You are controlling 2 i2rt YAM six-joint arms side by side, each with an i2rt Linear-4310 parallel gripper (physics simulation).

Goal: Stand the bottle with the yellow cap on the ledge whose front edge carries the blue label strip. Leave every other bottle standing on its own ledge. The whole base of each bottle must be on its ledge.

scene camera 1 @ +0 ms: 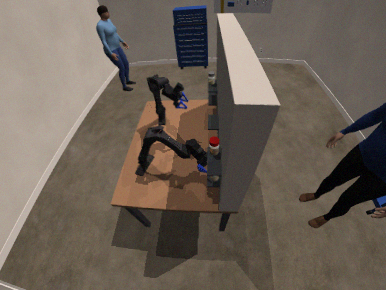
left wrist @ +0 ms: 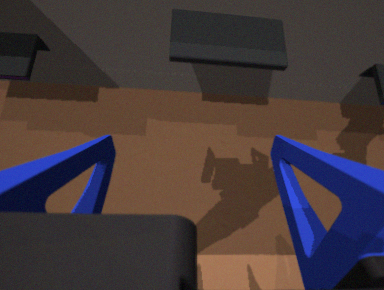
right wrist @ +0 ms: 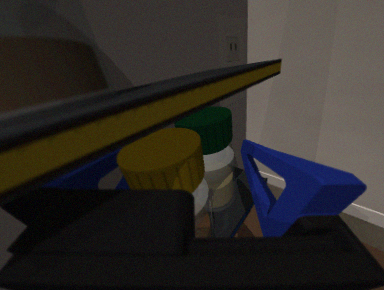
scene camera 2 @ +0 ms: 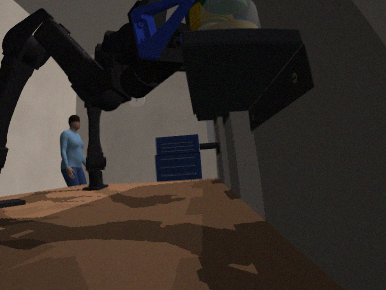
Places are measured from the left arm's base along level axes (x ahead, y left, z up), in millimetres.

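Pixels of known places: left gripper, fingertip midpoint: (scene camera 1: 187,104) (left wrist: 193,144); right gripper, fingertip midpoint: (right wrist: 191,145) (scene camera 2: 223,8); left arm's base, link origin: (scene camera 1: 162,118) (scene camera 2: 96,188); right arm's base, link origin: (scene camera 1: 145,164).
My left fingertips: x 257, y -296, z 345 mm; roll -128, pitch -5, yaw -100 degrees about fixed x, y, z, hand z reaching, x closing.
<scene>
Ahead of a thing's pixels: the offset from my left fingertips to its top centre. "*": to the spot under its first point.
The yellow-capped bottle @[dx +97, dy -464, dz -80 mm] (right wrist: 162,157) leans with its cap toward my right gripper (scene camera 1: 202,168) (right wrist: 191,145), which is open around it in the right wrist view. The green-capped bottle @[dx +96, dy -522, dz -80 mm] (right wrist: 206,130) stands close behind and also appears to lean. Their lower ledge @[* dx +69, dy -567, dz -186 mm] (scene camera 1: 211,184) (scene camera 2: 240,75) has a thin blue line @[* dx +54, dy -507, dz -191 mm] (right wrist: 242,218) along its edge; the bases are hidden or unclear. In scene camera 2 a yellow part @[* dx +73, dy -478, dz -99 mm] (scene camera 2: 195,16) shows low at the ledge beside a clear bottle (scene camera 2: 225,21). My left gripper (scene camera 1: 183,101) (left wrist: 193,144) is open and empty over the table.
A red-capped bottle @[dx +109, dy -425, dz +59 mm] (scene camera 1: 214,146) stands on the upper near ledge, whose yellow strip @[* dx +68, dy -434, dz -50 mm] (right wrist: 125,117) crosses close above the right gripper. A middle ledge @[dx +175, dy -92, dz -116 mm] (scene camera 1: 213,122) (left wrist: 227,37) bears no bottle. A pale-capped bottle @[dx +250, dy +337, dz +59 mm] (scene camera 1: 211,78) stands on a far ledge. The tall panel (scene camera 1: 250,150) backs the ledges.
</scene>
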